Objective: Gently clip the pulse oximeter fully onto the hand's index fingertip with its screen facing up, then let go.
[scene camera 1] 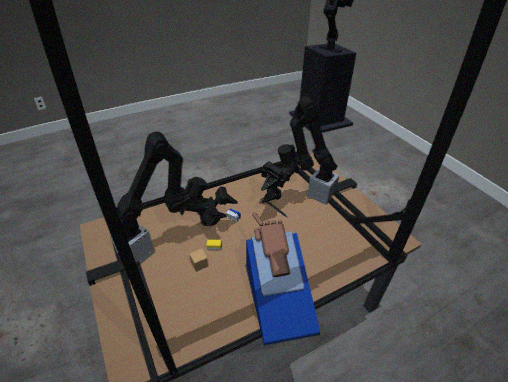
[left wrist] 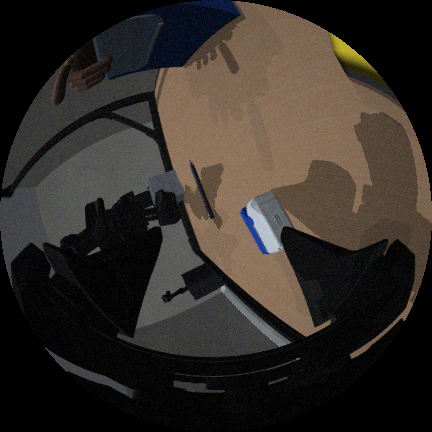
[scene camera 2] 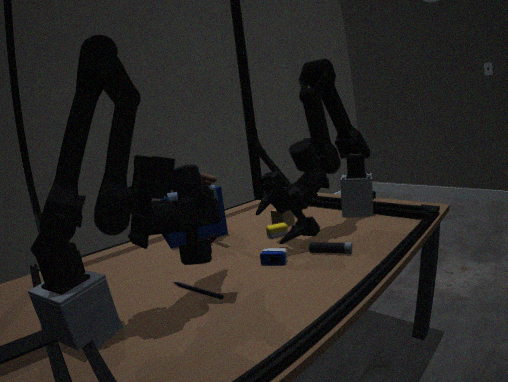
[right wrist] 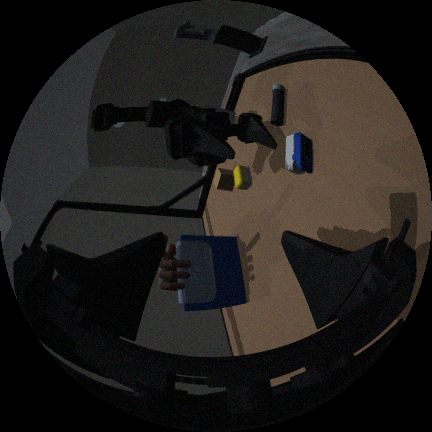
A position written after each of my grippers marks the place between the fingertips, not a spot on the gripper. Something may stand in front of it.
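Observation:
My left gripper (scene camera 2: pixel 268 229) is also visible in scene camera 1 (scene camera 1: pixel 231 209), the left wrist view (left wrist: pixel 223 232) and the right wrist view (right wrist: pixel 258 149). For my right gripper (scene camera 2: pixel 213 213), further views are scene camera 1 (scene camera 1: pixel 261 196), the left wrist view (left wrist: pixel 129 195) and the right wrist view (right wrist: pixel 224 238). A pulse oximeter (left wrist: pixel 263 215) can be seen, and the right wrist view (right wrist: pixel 298 148) shows it too. I also see a grey pad on blue base (left wrist: pixel 168 44).

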